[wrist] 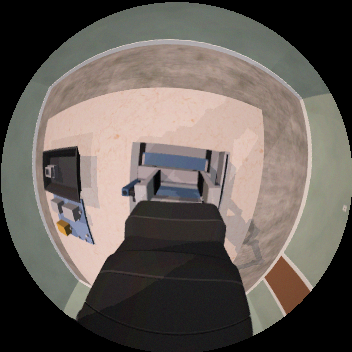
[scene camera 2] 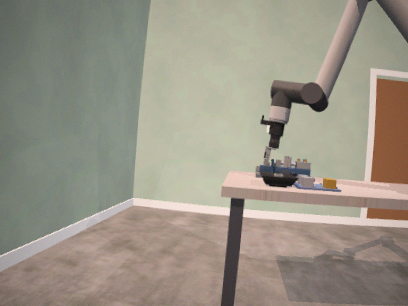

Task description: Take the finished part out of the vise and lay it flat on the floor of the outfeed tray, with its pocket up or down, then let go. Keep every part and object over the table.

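Places are measured from the arm's base along level axes (x left, y back, z up), in millimetres.
Where they show: gripper, fingertip midpoint: (wrist: 178, 177) (scene camera 2: 266, 158).
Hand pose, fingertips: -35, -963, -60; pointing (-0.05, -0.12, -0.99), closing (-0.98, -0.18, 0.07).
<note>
Each offset is from my fingertips to the top centre of the thing, as dx, dy, dz. "spot": to the spot under its first point.
The vise @(-8, +99, +2) (scene camera 2: 292, 171) (wrist: 174, 160) has a blue base and grey jaws. A blue-ended handle @(spot: +66, +32, -2) (wrist: 129, 189) sticks out at its left in the wrist view. My gripper (scene camera 2: 267, 161) (wrist: 178, 177) is open, pointing down over the vise, one finger at each side of a blue and grey stretch of it. I cannot tell the finished part from the vise; the gripper body hides the near side of the vise. The black outfeed tray (scene camera 2: 278, 181) (wrist: 67, 184) stands left of the vise in the wrist view. A small grey part with an opening @(+405, +74, -50) (wrist: 50, 171) lies in it.
Beside the tray, a blue plate @(+333, +230, -89) (scene camera 2: 320, 188) (wrist: 83, 232) carries grey blocks (scene camera 2: 305, 181) (wrist: 71, 211) and a yellow block @(+372, +283, -53) (scene camera 2: 329, 183) (wrist: 64, 228). The table (scene camera 2: 232, 191) (wrist: 112, 120) ends beyond the tray and beyond the vise.
</note>
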